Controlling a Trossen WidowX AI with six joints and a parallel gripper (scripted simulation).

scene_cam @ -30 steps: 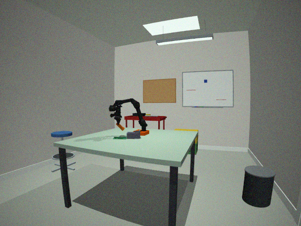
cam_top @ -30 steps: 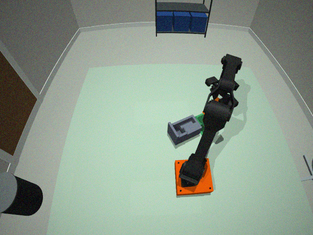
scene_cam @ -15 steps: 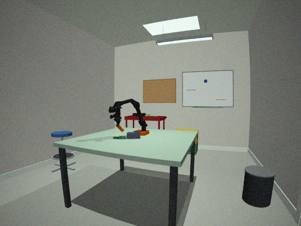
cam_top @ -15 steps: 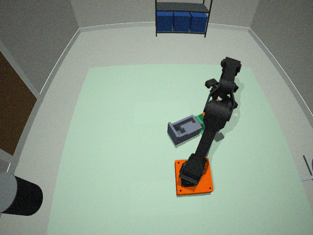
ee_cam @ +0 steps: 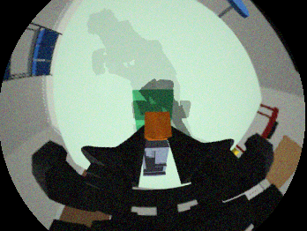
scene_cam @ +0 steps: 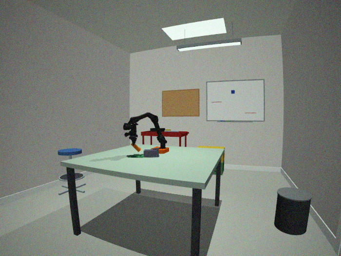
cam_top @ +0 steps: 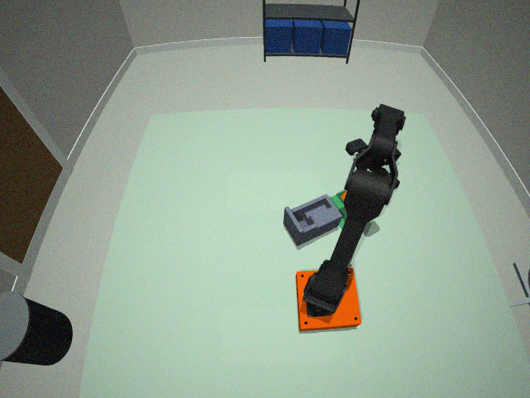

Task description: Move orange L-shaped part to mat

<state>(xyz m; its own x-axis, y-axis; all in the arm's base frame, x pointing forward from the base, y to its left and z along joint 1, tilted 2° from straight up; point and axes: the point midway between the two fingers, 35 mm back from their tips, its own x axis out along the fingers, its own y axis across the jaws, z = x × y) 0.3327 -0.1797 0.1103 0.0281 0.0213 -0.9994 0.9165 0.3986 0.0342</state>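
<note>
My gripper tip is 130 mm above the green mat, 20 mm to the right of it and 10 mm past it. Round my gripper tip: orange L-shaped part: 30 mm below, 30 mm behind, 20 mm to the left.
</note>
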